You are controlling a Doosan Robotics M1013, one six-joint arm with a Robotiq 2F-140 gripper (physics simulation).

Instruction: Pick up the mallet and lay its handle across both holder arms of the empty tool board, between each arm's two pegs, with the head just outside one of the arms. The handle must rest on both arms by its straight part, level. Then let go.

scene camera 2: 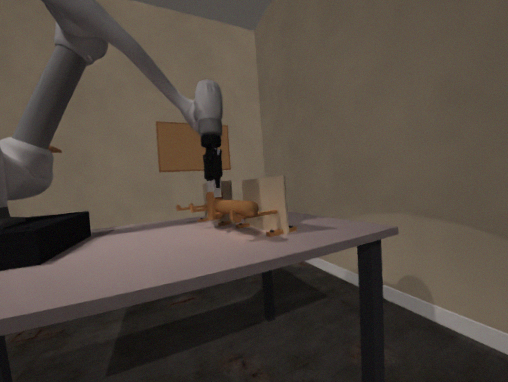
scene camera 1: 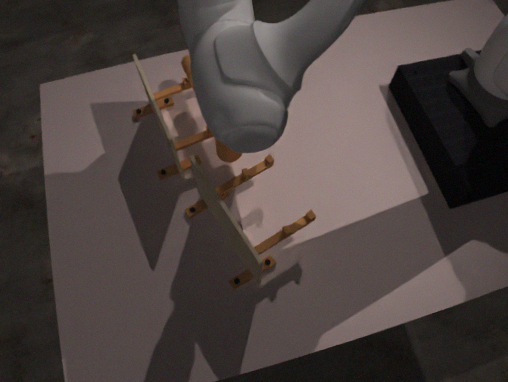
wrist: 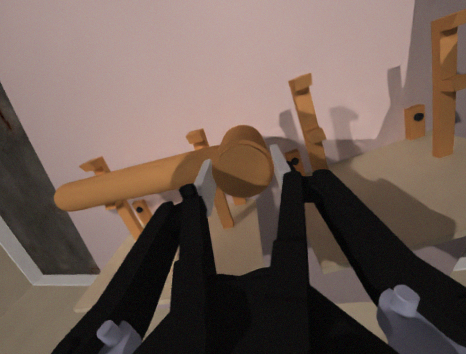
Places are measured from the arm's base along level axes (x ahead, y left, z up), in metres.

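Pixels of known places: gripper, fingertip midpoint: (scene camera 2: pixel 214 197) (wrist: pixel 242 163); arm's base, link origin: (scene camera 1: pixel 492 91).
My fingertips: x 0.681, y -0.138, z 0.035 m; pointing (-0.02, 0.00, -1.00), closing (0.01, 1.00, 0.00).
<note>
Ahead of a thing's pixels: the offset from my fingertips to its middle. "pt": to the spot under its first point. Level surfaces: height alone.
The mallet has an orange head @(pt dx +0.013, dy +0.030, dz -0.031 m) (scene camera 1: pixel 229 152) (scene camera 2: pixel 211 204) (wrist: pixel 243 169) and a thick straight handle @(pt dx -0.019, dy -0.216, dz -0.028 m) (scene camera 2: pixel 237 207) (wrist: pixel 130 181). My gripper (scene camera 2: pixel 214 189) (wrist: pixel 242 163) is shut on the head, one finger on each side. The handle crosses over both orange arms (scene camera 1: pixel 172 91) (wrist: pixel 226 210) of one tool board @(dx +0.072, dy -0.132, dz -0.036 m) (scene camera 1: pixel 156 114) (scene camera 2: pixel 274 200) (wrist: pixel 240 245) and looks about level. In the wrist view it passes behind the arms' outer pegs; the inner pegs are mostly hidden. The head is just outside the arm nearer the other board. Whether the handle touches both arms is unclear.
A second tool board @(dx +0.031, dy +0.175, dz -0.032 m) (scene camera 1: pixel 227 230) (wrist: pixel 385 200) with two bare pegged arms (scene camera 1: pixel 285 232) (wrist: pixel 306 112) stands beside the first, on the head's side. Both stand on the pale table @(dz -0.127 m) (scene camera 1: pixel 350 150) (scene camera 2: pixel 165 260). The black robot base (scene camera 1: pixel 440 135) (scene camera 2: pixel 45 240) is across the table.
</note>
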